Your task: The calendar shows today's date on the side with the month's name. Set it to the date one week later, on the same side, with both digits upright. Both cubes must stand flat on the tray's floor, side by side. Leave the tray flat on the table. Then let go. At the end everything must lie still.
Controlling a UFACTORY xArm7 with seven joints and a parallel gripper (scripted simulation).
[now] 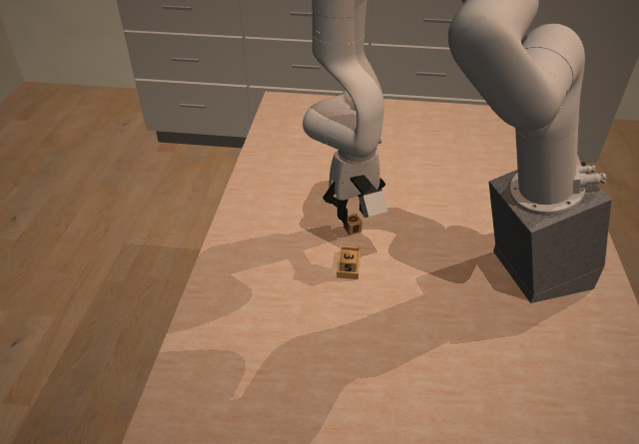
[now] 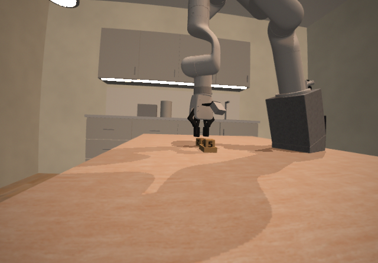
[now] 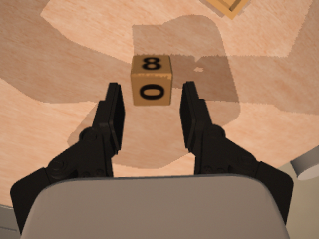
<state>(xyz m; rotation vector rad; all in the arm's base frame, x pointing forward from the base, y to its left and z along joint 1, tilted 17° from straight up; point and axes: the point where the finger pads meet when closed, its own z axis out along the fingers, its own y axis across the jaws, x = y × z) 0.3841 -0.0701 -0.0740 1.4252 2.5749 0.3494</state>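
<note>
My gripper is now 4 cm above the wooden cube.
</note>
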